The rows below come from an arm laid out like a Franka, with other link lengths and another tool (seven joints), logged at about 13 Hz.
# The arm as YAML. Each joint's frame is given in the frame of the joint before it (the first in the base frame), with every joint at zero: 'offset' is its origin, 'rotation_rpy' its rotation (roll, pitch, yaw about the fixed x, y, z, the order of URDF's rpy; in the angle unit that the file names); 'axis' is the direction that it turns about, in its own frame. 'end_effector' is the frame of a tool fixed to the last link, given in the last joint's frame.
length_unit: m
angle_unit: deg
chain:
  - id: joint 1
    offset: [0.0, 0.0, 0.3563]
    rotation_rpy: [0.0, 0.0, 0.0]
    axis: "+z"
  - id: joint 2
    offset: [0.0, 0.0, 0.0]
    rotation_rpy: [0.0, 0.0, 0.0]
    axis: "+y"
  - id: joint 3
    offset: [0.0, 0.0, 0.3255]
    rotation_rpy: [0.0, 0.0, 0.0]
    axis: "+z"
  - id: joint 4
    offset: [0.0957, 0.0, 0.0]
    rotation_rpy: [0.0, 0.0, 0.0]
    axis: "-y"
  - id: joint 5
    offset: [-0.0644, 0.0, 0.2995]
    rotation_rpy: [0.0, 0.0, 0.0]
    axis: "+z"
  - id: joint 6
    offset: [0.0, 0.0, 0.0]
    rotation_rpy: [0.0, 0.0, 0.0]
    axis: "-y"
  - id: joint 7
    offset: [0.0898, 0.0, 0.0]
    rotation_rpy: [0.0, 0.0, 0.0]
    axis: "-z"
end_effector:
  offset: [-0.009, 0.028, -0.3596]
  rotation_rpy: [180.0, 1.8, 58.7]
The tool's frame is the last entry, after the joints.
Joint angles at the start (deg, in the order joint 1, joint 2, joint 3, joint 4, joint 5, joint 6, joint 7): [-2.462 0.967 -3.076 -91.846 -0.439 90.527 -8.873]
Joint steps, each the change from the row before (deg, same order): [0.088 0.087 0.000 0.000 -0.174 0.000 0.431]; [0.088 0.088 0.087 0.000 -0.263 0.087 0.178]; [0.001 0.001 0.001 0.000 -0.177 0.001 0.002]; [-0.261 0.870 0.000 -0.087 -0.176 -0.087 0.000]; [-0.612 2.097 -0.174 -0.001 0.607 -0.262 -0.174]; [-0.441 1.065 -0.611 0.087 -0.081 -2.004 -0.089]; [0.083 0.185 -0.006 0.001 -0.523 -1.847 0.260]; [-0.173 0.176 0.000 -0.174 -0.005 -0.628 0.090]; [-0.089 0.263 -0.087 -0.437 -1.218 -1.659 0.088]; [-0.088 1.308 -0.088 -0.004 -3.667 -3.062 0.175]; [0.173 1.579 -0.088 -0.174 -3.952 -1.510 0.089]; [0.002 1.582 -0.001 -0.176 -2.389 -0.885 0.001]
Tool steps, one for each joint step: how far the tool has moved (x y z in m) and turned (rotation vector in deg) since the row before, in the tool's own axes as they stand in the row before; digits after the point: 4 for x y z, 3 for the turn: [-0.0001 0.0003 0.0008 0.020 -0.201 0.340]; [0.0001 0.0006 0.0007 -0.108 -0.251 0.003]; [-0.0010 0.0004 0.0001 -0.069 -0.163 0.000]; [-0.0028 0.0007 0.0080 0.890 -0.602 0.213]; [-0.0018 0.0002 0.0172 2.414 -0.420 0.508]; [-0.0121 -0.0071 0.0108 2.764 -1.218 0.865]; [-0.0067 -0.0095 0.0041 1.661 -1.295 0.154]; [-0.0028 -0.0037 0.0034 0.918 -0.370 0.225]; [-0.0128 -0.0077 0.0076 1.711 -2.035 0.294]; [-0.0289 -0.0068 0.0146 2.582 -5.129 0.656]; [-0.0243 0.0022 0.0150 1.352 -5.033 0.417]; [-0.0133 0.0019 0.0135 1.390 -3.349 0.097]
